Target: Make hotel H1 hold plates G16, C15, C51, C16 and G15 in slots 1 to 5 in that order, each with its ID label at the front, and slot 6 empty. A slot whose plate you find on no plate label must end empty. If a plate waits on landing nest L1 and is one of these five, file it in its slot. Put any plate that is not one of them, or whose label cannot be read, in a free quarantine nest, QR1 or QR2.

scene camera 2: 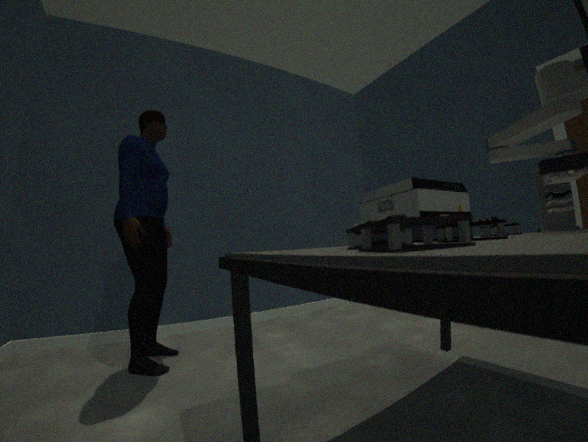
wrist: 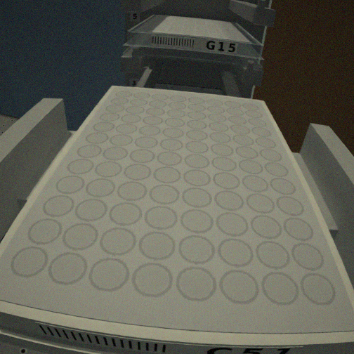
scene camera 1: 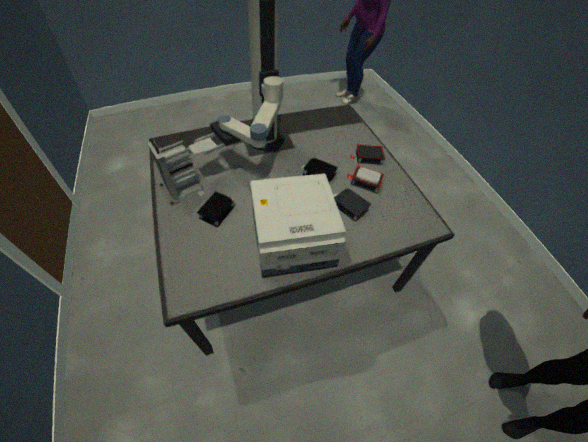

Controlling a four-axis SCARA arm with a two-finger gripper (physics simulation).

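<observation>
My gripper [scene camera 1: 205, 145] [wrist: 184, 129] is shut on plate C51 [wrist: 170, 195], with one finger along each long side. The plate is pale, with rows of circles; its barcode and partly cut-off label face the wrist camera. It is held level in front of hotel H1 [scene camera 1: 169, 186] [wrist: 252, 14], clear of the rack. Plate G15 [wrist: 195, 44] sits in the hotel between the slot marks 5 and 3, apparently slot 4, label forward. The slot 3 opening below it looks dark and empty behind my plate. Lower slots are hidden in the wrist view; other labels cannot be read.
A white instrument [scene camera 1: 295, 205] [scene camera 2: 442, 200] stands mid-table. Two red-edged nests are at the right: one nest [scene camera 1: 370, 153] has a dark top, the other bears a white plate [scene camera 1: 368, 175]. Dark nests [scene camera 1: 216, 207] [scene camera 1: 353, 202] flank the instrument. People stand beyond the table.
</observation>
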